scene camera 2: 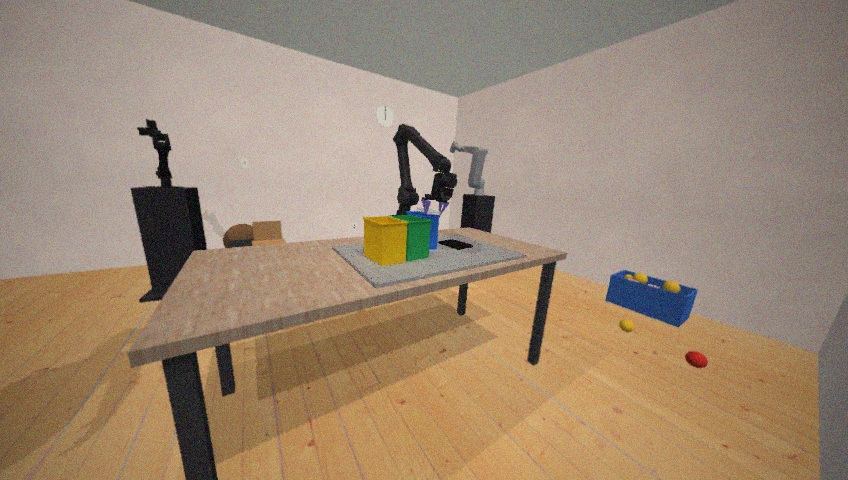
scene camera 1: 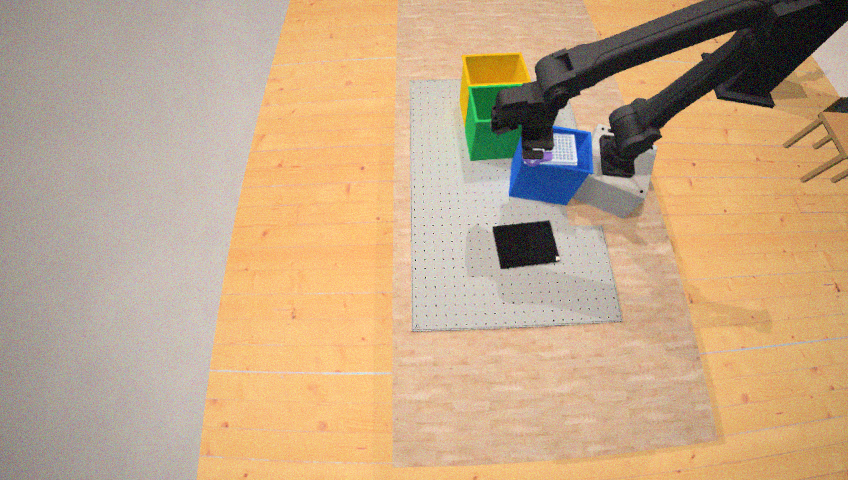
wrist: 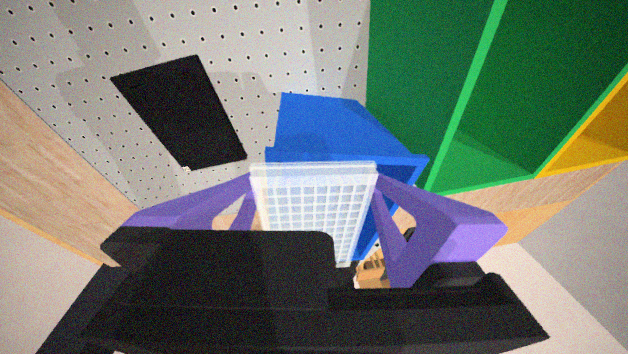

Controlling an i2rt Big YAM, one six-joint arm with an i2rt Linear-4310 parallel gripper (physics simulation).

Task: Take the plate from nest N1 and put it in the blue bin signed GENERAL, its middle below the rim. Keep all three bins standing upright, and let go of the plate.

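Frame: origin at the arm's base, x ahead, y left, z up, level; centimetres.
Seen in the pictures: gripper, fingertip midpoint: (scene camera 2: 432, 214) (scene camera 1: 530, 150) (wrist: 313, 177); arm's base, origin of the base link: (scene camera 1: 615, 157).
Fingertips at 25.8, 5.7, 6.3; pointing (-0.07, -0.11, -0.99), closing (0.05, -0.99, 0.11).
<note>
Pixels of each thing's top centre, then the offset from my fingertips to it, as dx, dy, dz. "*": a spot on its surface instead. Level surfaces: height alone.
- plate, middle of its top: (wrist: 314, 240) (scene camera 1: 551, 145) (scene camera 2: 428, 208) -4.6, +0.0, +2.7
- blue bin, middle of its top: (wrist: 332, 226) (scene camera 1: 557, 146) (scene camera 2: 422, 213) -7.2, -2.4, -0.3
- green bin, middle of its top: (wrist: 538, 100) (scene camera 1: 504, 101) (scene camera 2: 409, 218) +6.3, -15.7, -0.3
- yellow bin, middle of its top: (scene camera 1: 496, 68) (scene camera 2: 385, 219) +8.7, -28.5, -0.3
- flat black pad, surface spot: (wrist: 180, 112) (scene camera 1: 519, 243) (scene camera 2: 457, 244) * -1.0, +18.1, -17.1
- perforated grey board, its level: dz -18.3
The plate (scene camera 1: 564, 148) (wrist: 310, 205), white with a grid of wells, is held between the purple fingers of my gripper (scene camera 1: 538, 157) (scene camera 2: 435, 206) (wrist: 313, 177), which is shut on its two sides. It is over the mouth of the blue bin (scene camera 1: 542, 183) (scene camera 2: 433, 233) (wrist: 320, 125), one end across the rim in the wrist view. Its exact height against the rim is hard to tell. The blue bin, the green bin (scene camera 1: 490, 142) (scene camera 2: 418, 240) (wrist: 415, 75) and the yellow bin (scene camera 1: 493, 70) (scene camera 2: 383, 240) (wrist: 607, 135) stand upright. The GENERAL sign is not readable.
A flat black pad (scene camera 1: 526, 245) (scene camera 2: 455, 244) (wrist: 180, 112) lies on the perforated grey board (scene camera 1: 440, 297) (scene camera 2: 392, 274) beside the blue bin; no nest label is readable. The arm's grey base block (scene camera 1: 609, 196) stands close behind the blue bin. The green bin stands close to it.
</note>
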